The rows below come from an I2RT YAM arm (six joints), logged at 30 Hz.
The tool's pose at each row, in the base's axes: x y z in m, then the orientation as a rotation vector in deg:
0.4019, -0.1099, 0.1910, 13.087, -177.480, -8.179
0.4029, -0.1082, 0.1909, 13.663, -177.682, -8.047
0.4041, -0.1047, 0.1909, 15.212, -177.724, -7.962
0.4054, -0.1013, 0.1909, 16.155, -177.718, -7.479
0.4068, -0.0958, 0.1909, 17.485, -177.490, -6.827
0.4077, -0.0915, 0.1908, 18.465, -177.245, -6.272
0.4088, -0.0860, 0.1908, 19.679, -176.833, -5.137
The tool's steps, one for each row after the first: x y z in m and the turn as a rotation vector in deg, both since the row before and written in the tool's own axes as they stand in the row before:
-0.0012, 0.0015, 0.0002, 0.114, -0.214, -0.368
-0.0017, 0.0033, 0.0003, 0.082, -0.113, -0.994
-0.0019, 0.0031, 0.0003, 0.321, -0.002, -0.601
-0.0024, 0.0051, 0.0004, 0.409, 0.201, -0.852
-0.0017, 0.0040, 0.0004, 0.341, 0.224, -0.631
-0.0022, 0.0051, 0.0003, 0.696, 0.418, -0.782

